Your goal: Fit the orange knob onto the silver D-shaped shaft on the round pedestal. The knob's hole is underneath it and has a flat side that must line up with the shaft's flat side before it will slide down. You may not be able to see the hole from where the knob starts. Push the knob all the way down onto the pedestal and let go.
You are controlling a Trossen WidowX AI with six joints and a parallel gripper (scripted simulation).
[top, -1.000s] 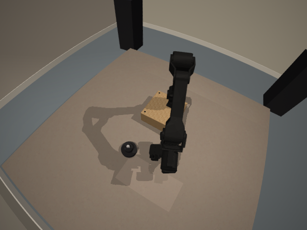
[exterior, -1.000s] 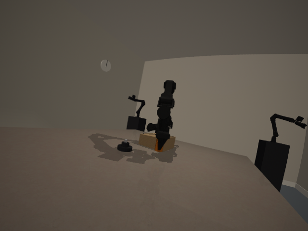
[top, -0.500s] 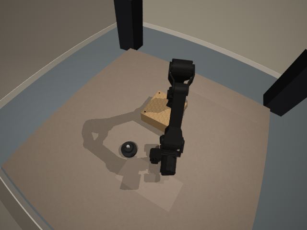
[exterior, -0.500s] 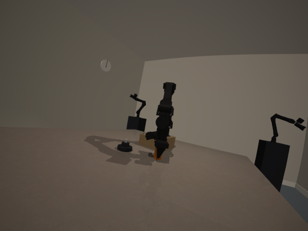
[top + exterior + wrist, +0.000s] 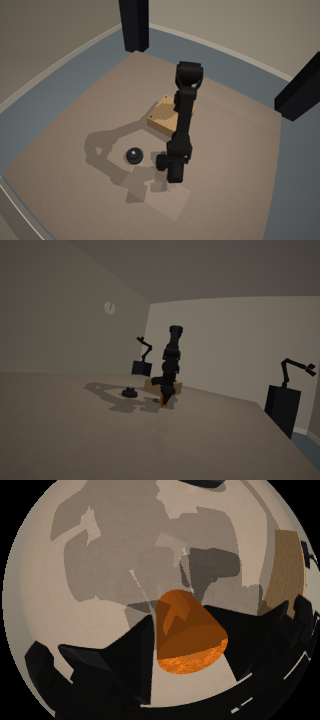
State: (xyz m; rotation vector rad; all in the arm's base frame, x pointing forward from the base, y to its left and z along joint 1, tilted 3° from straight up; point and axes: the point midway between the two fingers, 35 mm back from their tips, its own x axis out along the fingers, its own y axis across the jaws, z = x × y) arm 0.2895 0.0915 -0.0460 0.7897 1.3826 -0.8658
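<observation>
Now: gripper tip 30 mm below the orange knob. From my gripper tip the other things lie so: black round pedestal 190 mm to the right, 40 mm ahead, 20 mm above.
</observation>
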